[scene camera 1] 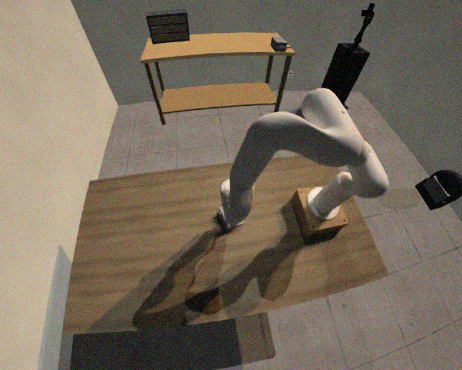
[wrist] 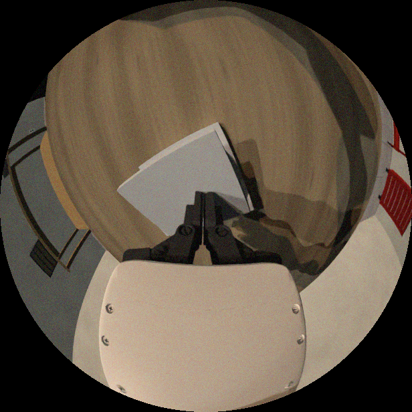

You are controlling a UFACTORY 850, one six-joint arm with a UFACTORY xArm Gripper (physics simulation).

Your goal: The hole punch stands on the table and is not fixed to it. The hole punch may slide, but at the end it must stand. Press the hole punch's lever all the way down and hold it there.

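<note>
The hole punch [scene camera 1: 223,220] [wrist: 175,175] stands on the table [scene camera 1: 135,220] [wrist: 150,85]. In the wrist view its broad grey lever plate faces the camera. A narrow, lighter strip of the punch shows past the plate's far edge, and a thin dark gap runs along its right side. The lever looks tilted; how far down it is cannot be told. My gripper [wrist: 203,204] is shut and empty, with its black fingertips over the lever's near part. Whether they touch it is not clear. In the scene view the arm hides the fingers and much of the punch.
The arm's wooden base block [scene camera 1: 325,227] is on the right of the table. A pale wall [scene camera 1: 40,125] rises on the left. A second wooden table [scene camera 1: 220,45] stands behind, with a dark drawer box [scene camera 1: 169,27] on it. Arm shadows fall across the near part of the table.
</note>
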